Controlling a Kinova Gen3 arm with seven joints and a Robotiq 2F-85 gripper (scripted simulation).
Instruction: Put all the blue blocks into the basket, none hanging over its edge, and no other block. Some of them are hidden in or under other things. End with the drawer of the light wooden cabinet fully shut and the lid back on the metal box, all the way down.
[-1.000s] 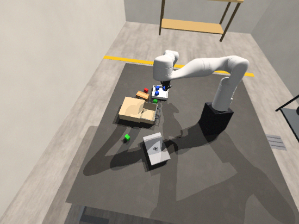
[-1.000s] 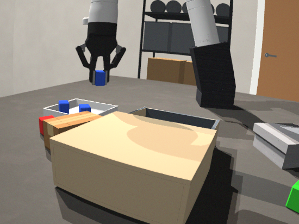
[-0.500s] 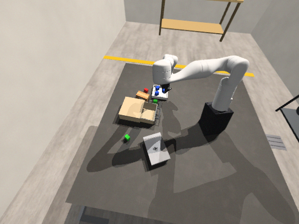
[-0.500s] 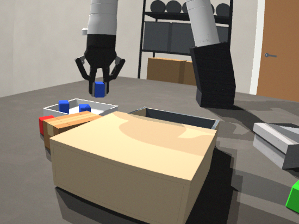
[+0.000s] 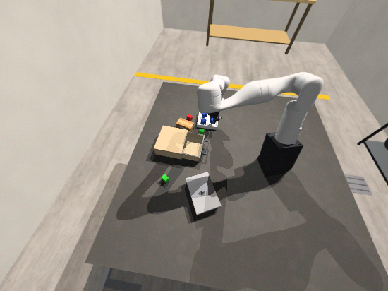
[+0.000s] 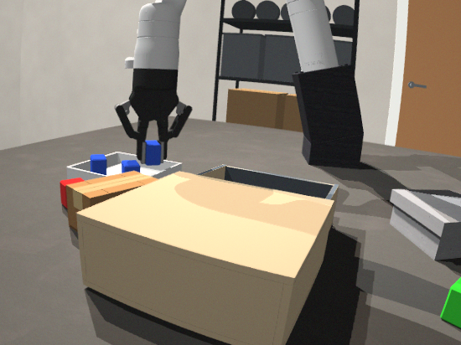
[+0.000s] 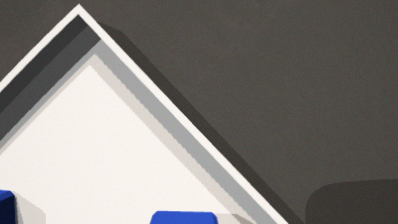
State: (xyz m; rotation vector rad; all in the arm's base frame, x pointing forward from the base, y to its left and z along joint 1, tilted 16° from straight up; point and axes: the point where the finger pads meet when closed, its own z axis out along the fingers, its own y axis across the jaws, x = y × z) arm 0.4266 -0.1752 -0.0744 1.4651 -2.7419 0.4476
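Now: hand 40 mm short of the basket, 40 mm above it and 30 mm to the left of it. Round my hand: red block 170 mm ahead, 30 mm below; then brown box 170 mm ahead, 90 mm to the left, 20 mm below; then drawer 240 mm to the left, 70 mm ahead, 20 mm below.
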